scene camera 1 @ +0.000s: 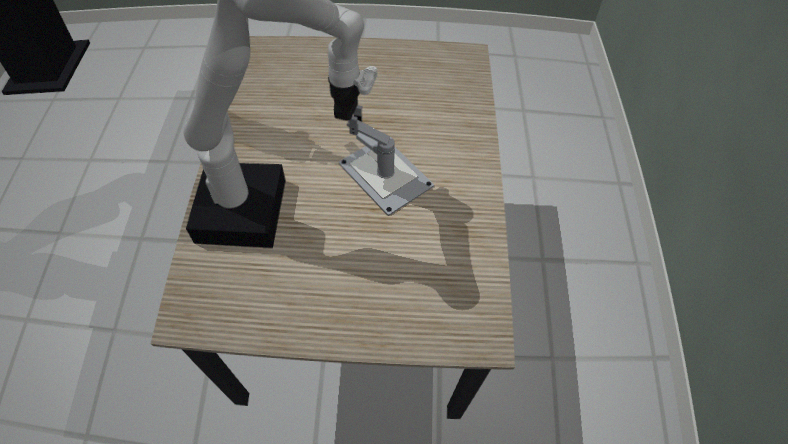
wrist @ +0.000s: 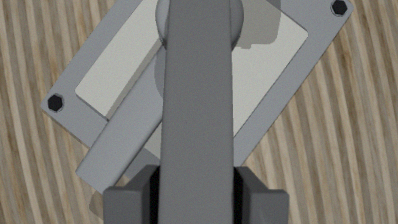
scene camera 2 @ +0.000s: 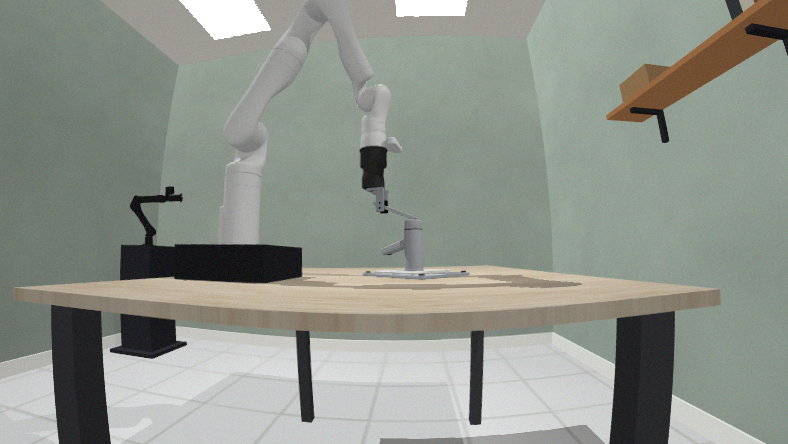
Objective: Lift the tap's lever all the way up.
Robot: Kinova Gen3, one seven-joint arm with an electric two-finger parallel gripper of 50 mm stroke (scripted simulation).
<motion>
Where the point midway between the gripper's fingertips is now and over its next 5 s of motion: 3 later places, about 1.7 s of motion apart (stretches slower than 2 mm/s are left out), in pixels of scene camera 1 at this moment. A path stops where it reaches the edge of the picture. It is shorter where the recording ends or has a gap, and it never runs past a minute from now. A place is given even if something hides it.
My gripper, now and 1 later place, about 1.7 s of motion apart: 356,128; 355,110
</motion>
